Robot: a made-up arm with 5 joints.
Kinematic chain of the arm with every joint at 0, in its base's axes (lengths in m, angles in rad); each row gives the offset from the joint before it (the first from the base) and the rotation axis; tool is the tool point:
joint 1: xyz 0 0 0.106 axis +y
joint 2: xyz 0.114 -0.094 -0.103 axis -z
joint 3: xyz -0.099 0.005 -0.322 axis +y
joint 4: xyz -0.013 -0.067 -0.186 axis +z
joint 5: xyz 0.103 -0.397 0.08 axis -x
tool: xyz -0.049 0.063 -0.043
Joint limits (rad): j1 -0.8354..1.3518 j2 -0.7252..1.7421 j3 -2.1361..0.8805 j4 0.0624..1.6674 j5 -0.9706..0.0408
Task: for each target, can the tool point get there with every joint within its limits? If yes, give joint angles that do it. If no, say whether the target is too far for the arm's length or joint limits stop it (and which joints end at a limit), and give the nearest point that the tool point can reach.
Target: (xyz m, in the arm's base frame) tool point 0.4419 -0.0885 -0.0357
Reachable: yes | joints -0.4586 -0.2839 -0.6218 1.4219 -0.7024
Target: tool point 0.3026 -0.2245 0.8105
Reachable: no: joint limits stop it (at a limit: joint 1, joint 2, joint 5) | nearest point 0.3458 -0.2168 0.2423 | short by 0.570 m
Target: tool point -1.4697 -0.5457 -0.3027
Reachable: no: too far | nearest point -0.7123 -0.2933 -0.1538 | short by 0.812 m
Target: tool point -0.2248 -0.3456 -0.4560
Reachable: yes | joints 0.7018 0.3829 0.1174 0.9519 -0.4502
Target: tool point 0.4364 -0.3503 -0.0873
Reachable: yes | joints -0.5275 0.0918 -0.5770 0.8306 -0.3503
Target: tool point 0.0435 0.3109 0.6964
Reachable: no: joint limits stop it (at a limit: joint 1, joint 2, joint 3, joint 5) | nearest point -0.1973 0.0447 0.2472 | short by 0.575 m
